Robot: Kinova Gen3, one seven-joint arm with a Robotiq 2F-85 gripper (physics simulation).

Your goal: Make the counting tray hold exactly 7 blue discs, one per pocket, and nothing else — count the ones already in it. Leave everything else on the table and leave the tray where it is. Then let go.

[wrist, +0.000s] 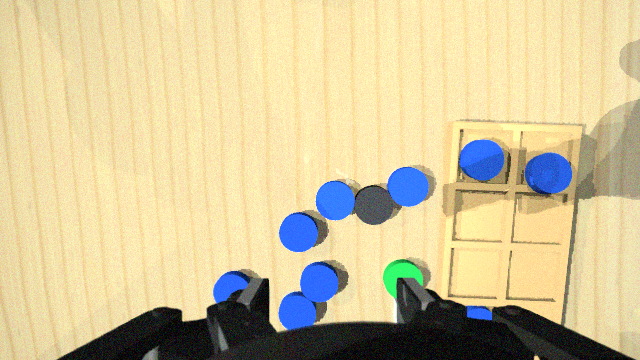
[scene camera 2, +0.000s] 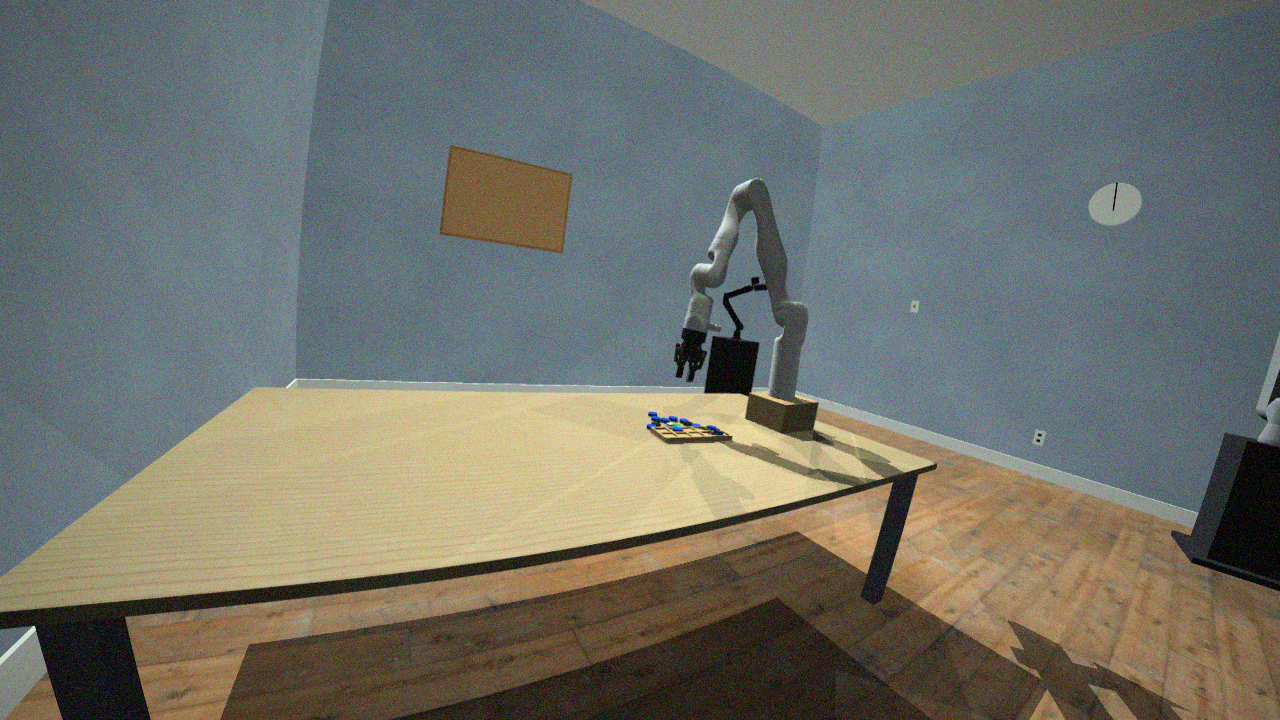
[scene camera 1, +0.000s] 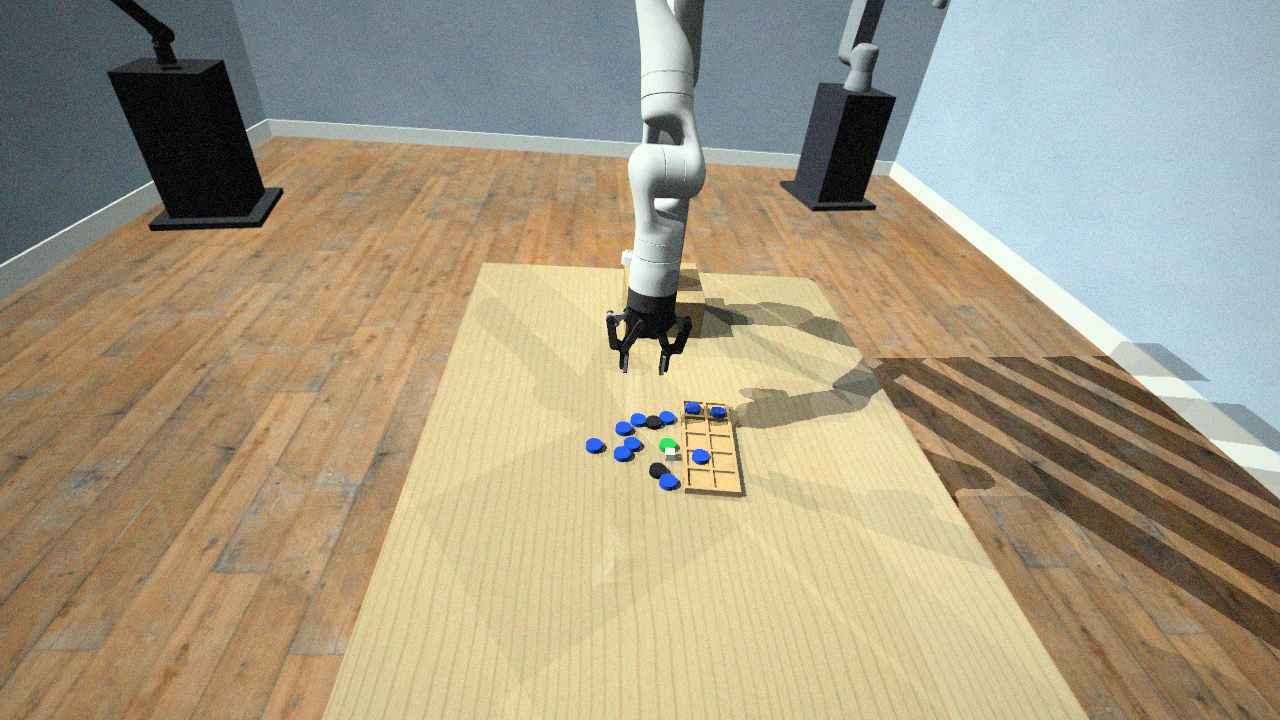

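Note:
The wooden counting tray (scene camera 1: 712, 491) (scene camera 2: 689, 439) (wrist: 576, 200) has two columns of pockets. Blue discs show at its far-left pocket (scene camera 1: 692, 408) (wrist: 481, 160), its far-right pocket (scene camera 1: 717, 411) (wrist: 548, 173), overlapping the near divider in the wrist view, and farther down the left column (scene camera 1: 700, 456) (wrist: 479, 313). Several blue discs lie on the table left of it, including one blue disc (scene camera 1: 666, 417) (wrist: 408, 186) nearest its far end and one lone blue disc (scene camera 1: 594, 445) (wrist: 230, 288) farthest left. My gripper (scene camera 1: 644, 370) (scene camera 2: 687, 376) (wrist: 332, 300) is open and empty, high above the table, behind the discs.
A black disc (scene camera 1: 653, 421) (wrist: 374, 205) sits between two blue discs. Another black disc (scene camera 1: 657, 470) lies beside the nearest blue disc (scene camera 1: 668, 481). A green disc (scene camera 1: 667, 444) (wrist: 401, 275) and a small white block (scene camera 1: 669, 454) lie close to the tray's left side.

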